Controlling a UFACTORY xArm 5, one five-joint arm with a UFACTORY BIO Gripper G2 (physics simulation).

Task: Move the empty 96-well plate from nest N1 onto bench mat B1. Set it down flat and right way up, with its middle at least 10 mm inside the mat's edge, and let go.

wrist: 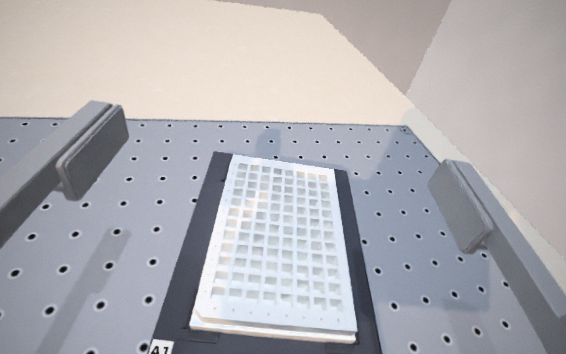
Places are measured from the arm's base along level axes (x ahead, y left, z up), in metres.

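Pixels of known places: hand at its tool point: (287,177).
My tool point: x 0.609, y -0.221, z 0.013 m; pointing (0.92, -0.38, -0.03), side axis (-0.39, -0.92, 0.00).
Ahead of a thing's pixels: the offset from my tool point to its middle. "spot": to the spot under its first point. Level surfaces: height alone.
The white 96-well plate @(dy -0.017, dx +0.022, dz -0.073 m) (282,235) lies flat and wells up in the black nest @(spot: dy +0.039, dx +0.025, dz -0.080 m) (191,250), in the middle and lower part of the wrist view. Its wells look empty. The nest shows as dark strips along the plate's two long sides and at its near end. My gripper (277,180) is open wide, with one finger pad to the left of the plate and the other to the right, both apart from it and with nothing between them. The blue mat does not show in this view.
The grey perforated board @(dz -0.092 m) (140,215) lies under the nest and bears shadows on both sides. A white label reading A1 @(spot: dy +0.061, dx -0.026, dz -0.080 m) (161,348) is at the nest's near left corner. A beige surface @(dz -0.105 m) (150,65) extends beyond the board's far edge. A pale wall (505,90) rises at the right.
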